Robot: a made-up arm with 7 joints.
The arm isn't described. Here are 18 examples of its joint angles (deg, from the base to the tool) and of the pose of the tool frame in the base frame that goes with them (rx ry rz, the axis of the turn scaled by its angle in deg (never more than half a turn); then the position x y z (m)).
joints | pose
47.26 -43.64 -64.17 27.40 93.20 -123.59 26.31 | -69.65 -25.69 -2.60 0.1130 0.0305 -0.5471
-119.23 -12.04 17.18 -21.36 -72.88 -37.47 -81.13 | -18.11 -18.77 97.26 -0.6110 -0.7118 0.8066
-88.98 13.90 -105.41 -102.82 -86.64 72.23 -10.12 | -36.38 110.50 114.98 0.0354 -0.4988 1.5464
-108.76 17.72 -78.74 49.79 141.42 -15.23 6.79 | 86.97 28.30 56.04 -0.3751 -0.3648 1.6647
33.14 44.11 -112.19 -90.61 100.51 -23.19 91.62 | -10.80 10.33 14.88 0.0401 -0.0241 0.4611
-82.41 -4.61 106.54 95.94 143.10 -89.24 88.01 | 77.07 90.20 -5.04 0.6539 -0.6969 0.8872
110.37 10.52 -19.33 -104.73 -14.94 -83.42 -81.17 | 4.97 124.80 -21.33 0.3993 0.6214 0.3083
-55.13 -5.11 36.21 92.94 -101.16 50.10 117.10 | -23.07 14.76 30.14 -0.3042 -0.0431 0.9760
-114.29 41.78 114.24 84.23 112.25 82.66 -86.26 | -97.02 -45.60 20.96 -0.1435 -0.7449 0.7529
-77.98 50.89 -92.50 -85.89 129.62 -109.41 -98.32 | -64.88 -46.73 134.41 0.3932 -1.0726 0.9684
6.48 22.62 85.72 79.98 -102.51 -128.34 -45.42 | -145.53 -94.51 19.99 0.6118 -0.8385 0.2441
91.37 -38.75 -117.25 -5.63 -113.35 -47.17 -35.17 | -14.82 36.92 -57.74 0.5617 0.6649 -0.2206
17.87 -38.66 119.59 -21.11 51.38 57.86 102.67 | 87.15 30.22 -118.36 -0.0393 -0.8957 0.4176
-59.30 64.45 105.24 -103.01 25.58 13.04 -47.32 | 144.80 7.95 -69.29 -0.1299 -0.9244 1.1617
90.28 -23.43 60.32 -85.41 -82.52 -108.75 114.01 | -77.91 -47.18 -57.85 0.0361 0.4680 -0.3166
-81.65 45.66 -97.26 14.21 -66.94 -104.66 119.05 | -149.47 18.25 64.82 -0.7144 -0.3588 1.0224
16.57 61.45 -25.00 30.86 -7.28 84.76 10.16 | 34.12 35.90 -96.37 0.3988 -0.5209 0.3367
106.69 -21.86 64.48 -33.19 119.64 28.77 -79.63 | -120.07 3.57 -110.14 -0.1433 -0.0781 -0.4178
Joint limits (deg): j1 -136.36..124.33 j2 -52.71..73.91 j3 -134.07..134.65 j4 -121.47..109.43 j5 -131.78..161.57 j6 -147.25..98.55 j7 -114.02..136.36
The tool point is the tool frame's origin. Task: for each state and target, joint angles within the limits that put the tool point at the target. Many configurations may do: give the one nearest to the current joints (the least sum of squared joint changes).
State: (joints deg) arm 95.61 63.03 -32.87 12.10 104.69 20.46 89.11
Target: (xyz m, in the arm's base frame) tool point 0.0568 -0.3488 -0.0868
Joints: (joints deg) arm 106.59 73.91 7.67 32.05 123.78 43.15 91.20
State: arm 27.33 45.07 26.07 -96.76 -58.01 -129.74 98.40
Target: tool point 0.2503 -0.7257 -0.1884
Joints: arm 34.24 46.48 26.52 -93.56 -62.96 -145.32 95.73
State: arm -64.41 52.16 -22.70 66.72 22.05 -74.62 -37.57
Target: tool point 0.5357 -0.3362 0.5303
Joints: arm -50.04 18.32 1.40 98.50 -36.47 -38.82 -43.14
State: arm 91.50 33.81 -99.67 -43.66 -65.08 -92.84 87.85
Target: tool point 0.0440 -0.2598 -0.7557
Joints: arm 65.28 33.85 -102.45 -32.39 -94.19 -54.10 95.33
